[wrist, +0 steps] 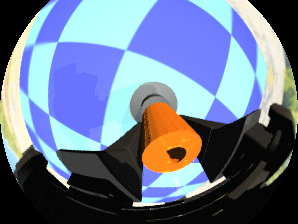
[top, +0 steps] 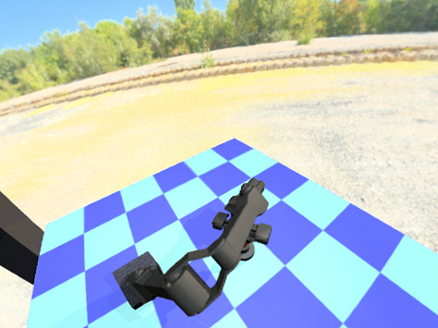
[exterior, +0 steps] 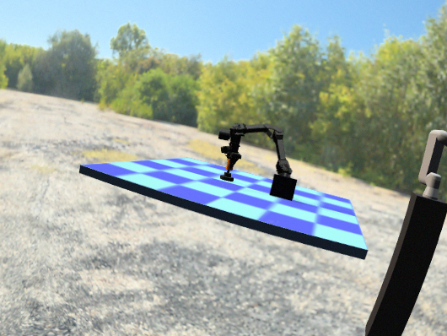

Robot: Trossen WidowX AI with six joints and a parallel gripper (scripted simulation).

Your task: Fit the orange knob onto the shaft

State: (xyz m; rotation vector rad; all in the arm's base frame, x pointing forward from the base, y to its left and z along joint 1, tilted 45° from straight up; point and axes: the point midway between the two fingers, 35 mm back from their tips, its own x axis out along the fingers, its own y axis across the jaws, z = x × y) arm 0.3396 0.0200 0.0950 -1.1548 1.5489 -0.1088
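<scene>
The orange knob lies 20 mm above my gripper tip. Round my gripper tip: pedestal: 40 mm below.
</scene>
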